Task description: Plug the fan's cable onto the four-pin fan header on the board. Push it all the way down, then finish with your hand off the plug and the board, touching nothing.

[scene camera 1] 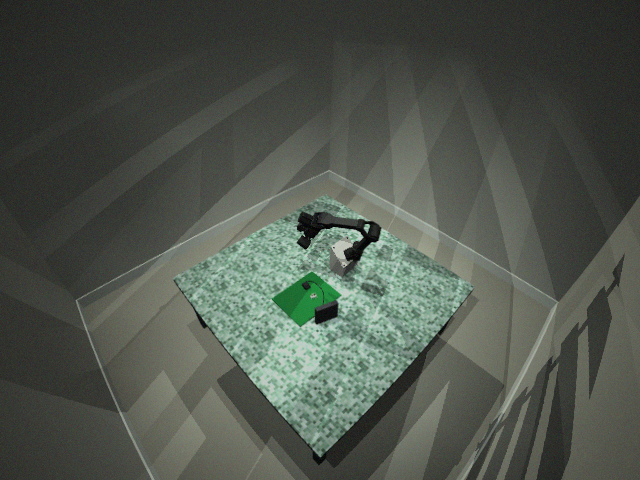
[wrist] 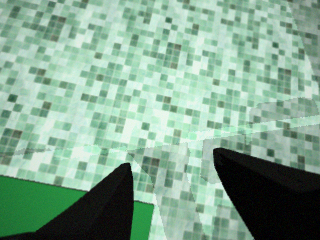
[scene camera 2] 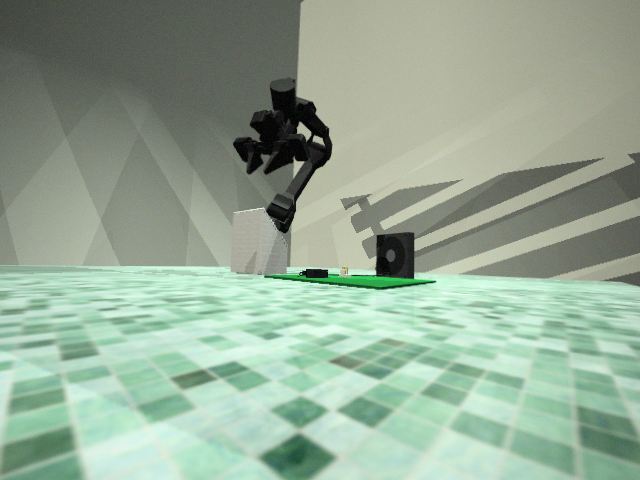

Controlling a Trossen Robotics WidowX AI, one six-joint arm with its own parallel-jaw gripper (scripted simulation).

In view: my gripper (scene camera 2: 256, 173), a black fan (scene camera 2: 395, 252) and a green board (scene camera 1: 295, 301).
My gripper also shows in the wrist view (wrist: 172, 163). The green board shows as well in scene camera 2 (scene camera 2: 370, 282).
